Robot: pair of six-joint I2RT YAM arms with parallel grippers.
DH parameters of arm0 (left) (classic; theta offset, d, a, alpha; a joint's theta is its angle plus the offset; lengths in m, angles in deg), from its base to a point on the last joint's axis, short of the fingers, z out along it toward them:
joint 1: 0 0.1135 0.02 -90
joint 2: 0 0 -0.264 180
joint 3: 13.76 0 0.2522 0
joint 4: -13.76 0 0.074 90
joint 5: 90 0 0 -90
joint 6: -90 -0.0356 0 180
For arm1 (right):
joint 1: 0 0.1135 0.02 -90
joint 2: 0 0 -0.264 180
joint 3: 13.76 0 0.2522 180
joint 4: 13.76 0 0.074 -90
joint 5: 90 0 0 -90
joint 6: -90 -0.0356 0 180
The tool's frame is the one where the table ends.
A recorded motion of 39 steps. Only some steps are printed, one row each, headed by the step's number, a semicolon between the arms.
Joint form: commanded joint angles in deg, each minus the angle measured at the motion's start. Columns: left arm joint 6, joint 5, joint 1, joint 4, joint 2, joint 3; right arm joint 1, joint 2, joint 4, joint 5, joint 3, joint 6.
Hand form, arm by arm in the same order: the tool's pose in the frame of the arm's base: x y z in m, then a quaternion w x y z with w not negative. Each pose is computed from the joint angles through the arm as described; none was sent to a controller.
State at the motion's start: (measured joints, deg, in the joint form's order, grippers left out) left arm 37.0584 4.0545 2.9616 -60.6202 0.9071 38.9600; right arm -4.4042 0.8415 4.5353 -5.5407 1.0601 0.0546
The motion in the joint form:
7: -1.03 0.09 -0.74 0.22 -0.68 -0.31; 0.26 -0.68 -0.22 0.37 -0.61 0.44
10: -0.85 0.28 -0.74 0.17 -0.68 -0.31; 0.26 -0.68 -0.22 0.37 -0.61 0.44
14: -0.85 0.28 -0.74 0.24 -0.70 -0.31; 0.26 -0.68 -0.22 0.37 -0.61 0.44
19: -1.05 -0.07 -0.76 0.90 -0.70 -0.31; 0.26 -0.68 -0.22 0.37 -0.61 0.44
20: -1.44 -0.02 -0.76 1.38 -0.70 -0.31; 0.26 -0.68 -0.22 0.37 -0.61 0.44
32: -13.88 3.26 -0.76 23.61 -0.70 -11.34; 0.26 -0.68 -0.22 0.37 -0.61 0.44
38: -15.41 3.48 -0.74 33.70 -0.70 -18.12; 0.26 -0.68 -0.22 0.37 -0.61 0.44
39: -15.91 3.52 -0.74 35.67 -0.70 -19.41; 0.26 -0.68 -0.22 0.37 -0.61 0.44
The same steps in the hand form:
7: 0.0123 -0.0021 0.2728 0.52613 -0.25229 0.78929 -0.19121; 0.1098 -0.0047 0.1678 0.68191 -0.00747 0.73138 0.00540
10: 0.0122 -0.0022 0.2727 0.52504 -0.25273 0.78938 -0.19324; 0.1098 -0.0047 0.1678 0.68191 -0.00747 0.73138 0.00540
14: 0.0122 -0.0022 0.2728 0.52567 -0.25257 0.78897 -0.19342; 0.1098 -0.0047 0.1678 0.68191 -0.00747 0.73138 0.00540
19: 0.0127 -0.0020 0.2740 0.53136 -0.25148 0.78598 -0.19147; 0.1098 -0.0047 0.1678 0.68191 -0.00747 0.73138 0.00540
20: 0.0130 -0.0020 0.2749 0.53522 -0.24768 0.78469 -0.19091; 0.1098 -0.0047 0.1678 0.68191 -0.00747 0.73138 0.00540
32: 0.0538 -0.0025 0.2623 0.62453 -0.12727 0.75265 -0.16517; 0.1098 -0.0047 0.1678 0.68191 -0.00747 0.73138 0.00540
38: 0.0729 -0.0018 0.2449 0.64802 -0.11080 0.73621 -0.16057; 0.1098 -0.0047 0.1678 0.68191 -0.00747 0.73138 0.00540
39: 0.0762 -0.0017 0.2415 0.65304 -0.10627 0.73289 -0.15846; 0.1098 -0.0047 0.1678 0.68191 -0.00747 0.73138 0.00540

